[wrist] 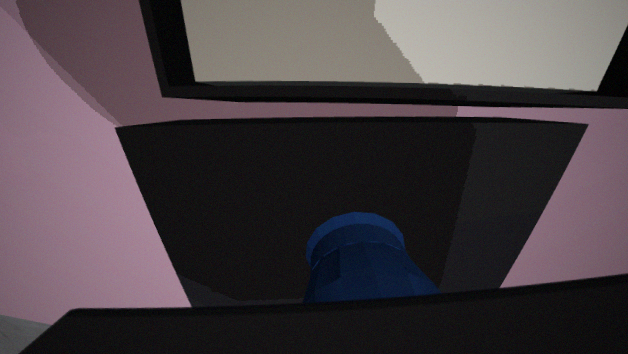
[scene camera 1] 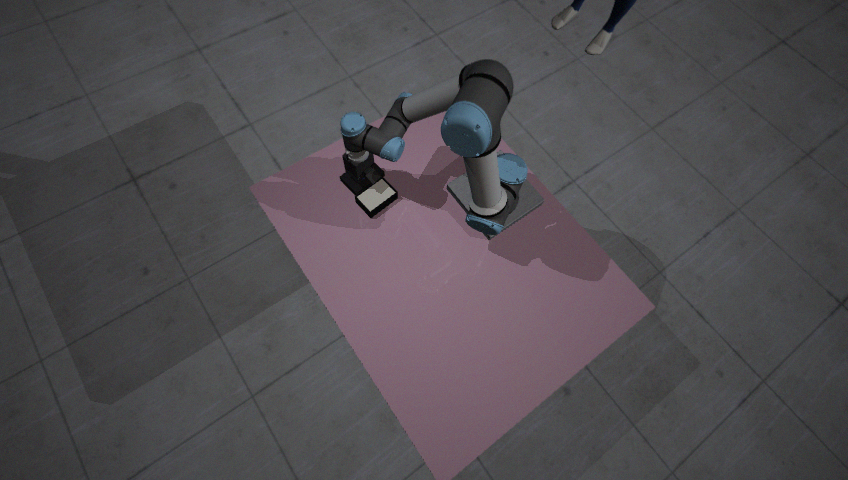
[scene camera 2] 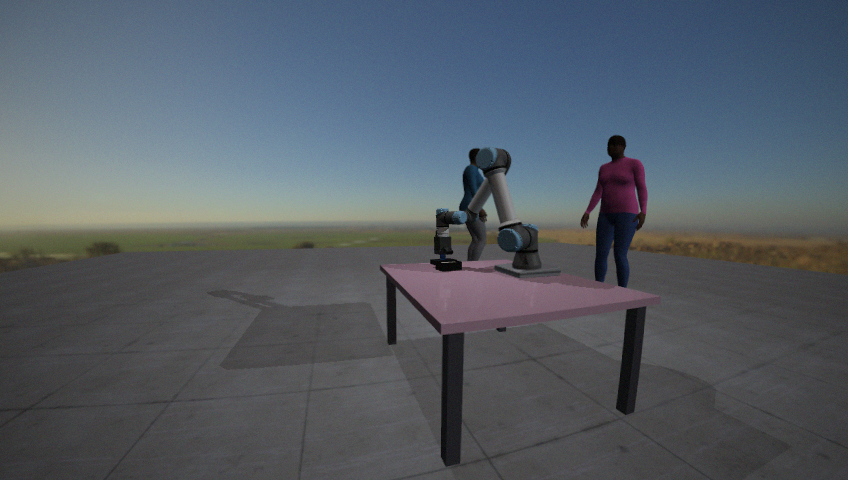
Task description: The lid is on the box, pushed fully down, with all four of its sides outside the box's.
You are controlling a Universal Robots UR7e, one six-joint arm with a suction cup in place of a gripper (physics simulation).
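Places are measured from the arm's base along level axes (x left, y back, z up), in millimetres.
Pixels of known places: hand, its tool point: [wrist: 349, 230]; arm's base, origin of its link: [scene camera 2: 526, 267].
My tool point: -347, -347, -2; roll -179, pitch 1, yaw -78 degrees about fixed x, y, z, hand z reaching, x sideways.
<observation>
For each thing: its middle in the pictures, then the offset to it from my tool point, as dx, dy, dz. Level surfaces: height alone.
- black lid, middle of its body: [wrist: 338, 231] [scene camera 1: 362, 176] [scene camera 2: 443, 261] -1, +4, -1
- black box, middle of its body: [scene camera 1: 376, 197] [scene camera 2: 448, 265] +94, +0, -9
- pink table, height of its surface: dz -33
The black lid [scene camera 1: 351, 183] [scene camera 2: 434, 261] [wrist: 250, 180] is flat and about level under my blue suction cup [scene camera 2: 442, 256] [wrist: 356, 240]. My gripper holds it by its top face, low over the table, though its exact height is hard to tell. The black box [scene camera 1: 385, 205] [scene camera 2: 449, 267] [wrist: 310, 92] stands open on the table, its light inside showing. The lid is beside the box, not over it. In the wrist view a narrow strip of pink table shows between their facing edges. The lid's underside is hidden, and the arm's wrist covers part of its top in scene camera 1.
The pink table [scene camera 1: 452, 356] [scene camera 2: 511, 306] carries the arm's grey base plate [scene camera 1: 526, 208] [scene camera 2: 538, 271], to the right of the box. The lid and box are near the table's far left corner. Two people [scene camera 2: 473, 184] [scene camera 2: 621, 190] stand behind the table.
</observation>
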